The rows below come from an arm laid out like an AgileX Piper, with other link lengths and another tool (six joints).
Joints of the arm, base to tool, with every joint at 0 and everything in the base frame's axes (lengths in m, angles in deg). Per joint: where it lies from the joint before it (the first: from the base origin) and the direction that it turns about. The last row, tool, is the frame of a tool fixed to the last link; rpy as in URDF.
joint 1: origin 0 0 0.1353 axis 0 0 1
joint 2: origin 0 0 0 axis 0 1 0
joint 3: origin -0.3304 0 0.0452 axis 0 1 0
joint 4: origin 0.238 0 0.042 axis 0.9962 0 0.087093
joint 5: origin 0 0 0 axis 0 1 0
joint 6: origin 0.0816 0 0.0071 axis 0.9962 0 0.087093
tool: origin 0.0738 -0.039 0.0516 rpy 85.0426 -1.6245 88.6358
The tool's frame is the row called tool.
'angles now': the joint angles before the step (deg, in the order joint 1, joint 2, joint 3, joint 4, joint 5, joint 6). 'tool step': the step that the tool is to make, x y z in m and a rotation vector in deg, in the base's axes. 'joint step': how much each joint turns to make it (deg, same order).
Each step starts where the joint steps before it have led.
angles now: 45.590, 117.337, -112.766, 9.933, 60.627, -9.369
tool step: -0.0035, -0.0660, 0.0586, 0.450, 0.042, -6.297
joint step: -4.595, -8.331, 0.357, -1.199, 7.316, 3.273
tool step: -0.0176, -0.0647, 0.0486, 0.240, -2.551, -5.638
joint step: -3.846, -9.340, 3.645, -2.463, 3.339, 2.063
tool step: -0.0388, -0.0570, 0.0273, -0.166, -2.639, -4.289
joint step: -1.996, -11.219, 9.043, -2.834, -0.008, 1.875
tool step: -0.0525, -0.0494, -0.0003, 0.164, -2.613, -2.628
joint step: -0.505, -13.093, 14.563, -2.459, -3.769, 1.642
